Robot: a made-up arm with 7 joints. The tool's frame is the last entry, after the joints. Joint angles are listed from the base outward.
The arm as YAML. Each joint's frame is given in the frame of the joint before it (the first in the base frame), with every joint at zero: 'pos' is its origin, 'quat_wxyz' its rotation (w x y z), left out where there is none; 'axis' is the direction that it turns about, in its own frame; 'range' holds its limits. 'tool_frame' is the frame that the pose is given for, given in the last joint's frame.
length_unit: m
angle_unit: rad
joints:
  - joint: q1
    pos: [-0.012, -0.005, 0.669]
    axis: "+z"
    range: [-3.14, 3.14]
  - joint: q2
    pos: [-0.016, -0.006, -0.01]
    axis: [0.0, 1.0, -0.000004]
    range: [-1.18, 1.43]
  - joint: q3
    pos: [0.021, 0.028, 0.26]
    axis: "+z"
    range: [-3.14, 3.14]
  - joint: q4
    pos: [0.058, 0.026, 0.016]
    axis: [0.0, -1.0, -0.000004]
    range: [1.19, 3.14]
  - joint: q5
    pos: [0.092, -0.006, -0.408]
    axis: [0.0, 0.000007, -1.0]
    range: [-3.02, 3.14]
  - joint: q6
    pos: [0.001, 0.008, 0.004]
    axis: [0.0, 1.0, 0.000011]
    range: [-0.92, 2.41]
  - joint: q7
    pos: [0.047, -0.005, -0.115]
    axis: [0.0, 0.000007, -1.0]
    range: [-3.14, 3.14]
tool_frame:
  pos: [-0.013, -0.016, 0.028]
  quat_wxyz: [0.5, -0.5, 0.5, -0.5]
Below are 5 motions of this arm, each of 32 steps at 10 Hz.
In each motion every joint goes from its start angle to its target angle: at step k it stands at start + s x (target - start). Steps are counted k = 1, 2, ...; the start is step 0. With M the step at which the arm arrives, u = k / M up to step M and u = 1 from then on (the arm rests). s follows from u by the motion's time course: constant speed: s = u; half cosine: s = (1 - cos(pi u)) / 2; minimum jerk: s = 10 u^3 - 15 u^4 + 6 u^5.
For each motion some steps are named. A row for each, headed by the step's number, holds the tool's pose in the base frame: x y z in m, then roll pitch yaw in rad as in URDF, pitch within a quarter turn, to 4 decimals.
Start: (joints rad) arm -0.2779 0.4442 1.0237 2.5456 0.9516 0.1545 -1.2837
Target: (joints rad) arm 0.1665 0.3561 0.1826 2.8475 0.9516 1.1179 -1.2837
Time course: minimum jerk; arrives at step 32
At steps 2, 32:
2: 0.4926 0.0820 1.2615 0.6417 0.0290 -0.9746
32: 0.3673 0.1629 1.3190 0.1103 -0.7256 -0.4866

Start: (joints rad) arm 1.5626 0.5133 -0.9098 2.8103 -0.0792 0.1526 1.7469
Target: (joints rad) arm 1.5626 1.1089 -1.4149 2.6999 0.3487 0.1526 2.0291
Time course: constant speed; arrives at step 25
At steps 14, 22, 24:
14: 0.0863 0.6321 1.0956 0.8626 1.0058 0.2277
22: 0.1138 0.6915 0.9802 0.6766 1.0919 0.0361
24: 0.1201 0.7027 0.9511 0.6256 1.1079 -0.0177

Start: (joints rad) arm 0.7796 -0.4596 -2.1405 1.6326 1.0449 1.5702 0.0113
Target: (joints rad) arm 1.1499 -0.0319 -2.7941 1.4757 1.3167 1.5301 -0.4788
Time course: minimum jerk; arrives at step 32
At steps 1, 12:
1: 0.0699 -0.5432 0.8886 -2.5392 1.3328 2.4186
12: 0.0694 -0.5422 0.8815 -2.0001 1.3557 2.8907

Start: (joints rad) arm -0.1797 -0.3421 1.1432 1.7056 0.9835 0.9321 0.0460
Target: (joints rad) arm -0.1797 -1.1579 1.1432 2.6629 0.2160 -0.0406 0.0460
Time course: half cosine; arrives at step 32
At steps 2, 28, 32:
2: 0.1085 0.5063 1.1000 -0.5971 0.6550 -0.3642
28: -0.6280 0.3077 1.0786 1.3516 -0.9615 -0.4809
32: -0.6523 0.2922 1.0520 1.4823 -1.0075 -0.5446

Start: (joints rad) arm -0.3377 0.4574 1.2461 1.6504 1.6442 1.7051 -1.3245
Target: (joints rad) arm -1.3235 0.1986 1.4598 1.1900 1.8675 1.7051 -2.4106
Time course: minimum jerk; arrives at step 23
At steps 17, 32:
17: 0.5237 0.1722 0.8988 0.5601 -0.3330 0.0568
32: 0.5326 0.1320 0.8820 0.5709 -0.3956 -0.0976

